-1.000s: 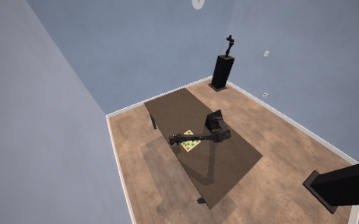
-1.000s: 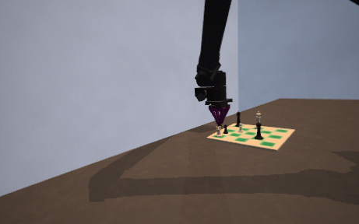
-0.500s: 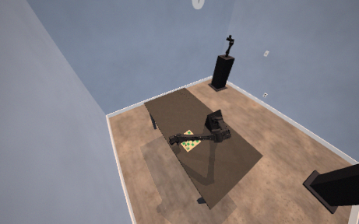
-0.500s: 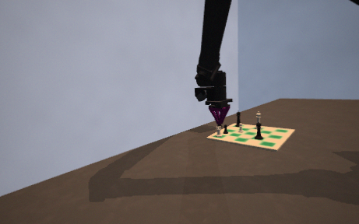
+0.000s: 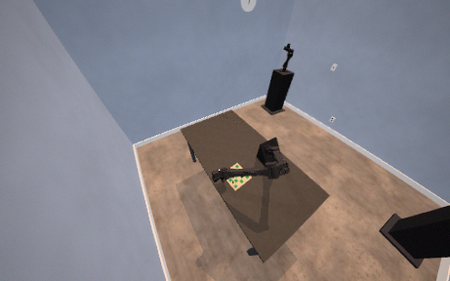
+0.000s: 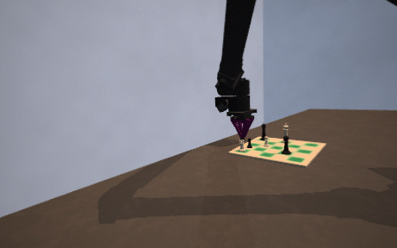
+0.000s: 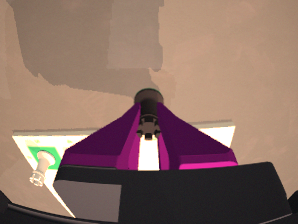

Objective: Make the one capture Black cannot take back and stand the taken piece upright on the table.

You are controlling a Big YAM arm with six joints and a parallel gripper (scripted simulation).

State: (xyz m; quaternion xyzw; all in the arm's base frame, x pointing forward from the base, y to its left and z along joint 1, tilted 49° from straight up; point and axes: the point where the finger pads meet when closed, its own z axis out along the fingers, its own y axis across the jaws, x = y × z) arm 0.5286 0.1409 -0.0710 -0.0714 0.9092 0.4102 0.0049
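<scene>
The tall black piece lies 50 mm to the right of my hand, 50 mm behind it and 10 mm above it. Round my hand: white pawn 110 mm behind, 10 mm to the left; then tall white piece 130 mm behind, 60 mm to the right, 10 mm above; then chessboard 140 mm behind, 20 mm below, 10 mm to the left.
</scene>
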